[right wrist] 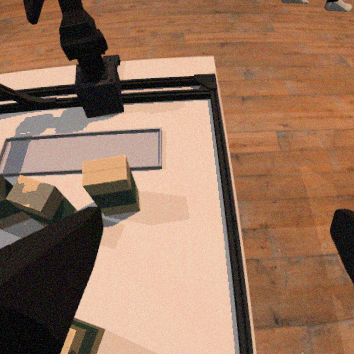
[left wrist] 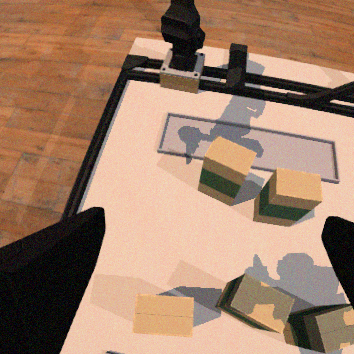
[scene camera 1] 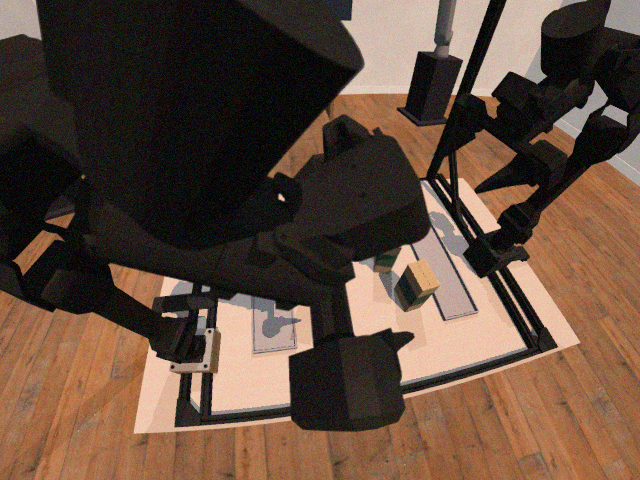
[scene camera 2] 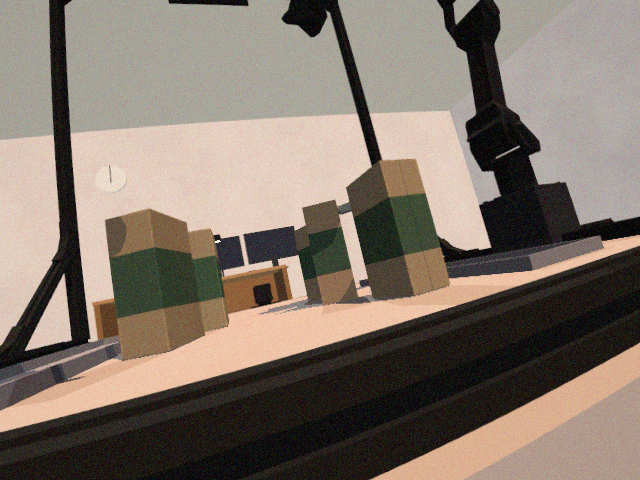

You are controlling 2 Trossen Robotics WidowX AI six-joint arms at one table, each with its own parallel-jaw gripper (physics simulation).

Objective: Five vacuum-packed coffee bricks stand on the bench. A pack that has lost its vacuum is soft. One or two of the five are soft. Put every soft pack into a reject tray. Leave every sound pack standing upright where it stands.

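Note:
Five tan-and-green packs stand upright. The seamed pack is beside one reject tray. Two shaded packs stand near it, a middle one and a back one. Two more packs, a front one and one behind it, stand by the other tray. My left gripper and right gripper are open and empty above the bench. Softness cannot be seen.
The large dark right arm hides much of the bench in scene camera 1. A black frame rail edges the bench. The right arm's base and the left arm's base stand at opposite sides.

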